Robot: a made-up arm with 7 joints.
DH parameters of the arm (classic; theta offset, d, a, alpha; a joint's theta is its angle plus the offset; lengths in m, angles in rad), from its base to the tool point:
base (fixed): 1.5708 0.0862 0 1.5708
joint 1: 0 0.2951 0.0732 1.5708
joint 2: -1.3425 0 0.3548 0
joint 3: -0.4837 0 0.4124 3.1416
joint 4: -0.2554 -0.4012 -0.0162 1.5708
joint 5: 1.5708 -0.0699 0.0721 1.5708
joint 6: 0 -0.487 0.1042 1.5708
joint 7: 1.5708 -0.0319 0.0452 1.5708
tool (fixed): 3.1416 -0.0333 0 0
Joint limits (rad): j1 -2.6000..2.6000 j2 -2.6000..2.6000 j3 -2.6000..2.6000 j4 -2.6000..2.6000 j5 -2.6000..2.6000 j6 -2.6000..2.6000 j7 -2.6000..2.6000
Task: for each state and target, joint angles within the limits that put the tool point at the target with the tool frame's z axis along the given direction. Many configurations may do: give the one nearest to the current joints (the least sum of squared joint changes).
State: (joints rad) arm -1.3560 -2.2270 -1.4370 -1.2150 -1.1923 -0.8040 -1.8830
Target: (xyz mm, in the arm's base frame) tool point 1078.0 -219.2 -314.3 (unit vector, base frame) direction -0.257 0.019 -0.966
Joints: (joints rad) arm -1.8021 -2.5166 -0.9088 -1.8166 -0.3112 -1.3021 -1.8023
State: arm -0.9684 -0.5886 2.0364 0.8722 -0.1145 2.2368 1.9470
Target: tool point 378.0 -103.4 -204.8 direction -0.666 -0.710 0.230
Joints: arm -0.5686 -1.1309 2.3075 1.0050 -0.0753 1.3935 2.5646
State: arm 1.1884 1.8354 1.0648 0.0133 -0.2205 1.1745 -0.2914
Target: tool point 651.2 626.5 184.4 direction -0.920 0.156 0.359
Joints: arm 0.7810 2.1984 1.5523 -0.3688 0.1457 1.1331 -0.9043
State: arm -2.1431 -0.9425 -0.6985 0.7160 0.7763 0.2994 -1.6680
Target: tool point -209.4 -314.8 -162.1 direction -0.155 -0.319 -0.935
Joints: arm -1.3202 -0.3335 -0.7546 0.6667 0.3889 -0.0060 -1.7533
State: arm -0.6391 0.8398 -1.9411 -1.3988 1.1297 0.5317 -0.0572
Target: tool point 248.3 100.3 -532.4 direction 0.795 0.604 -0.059
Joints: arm 0.0441 0.7677 -1.4095 -0.6637 0.7753 0.9043 -0.6663
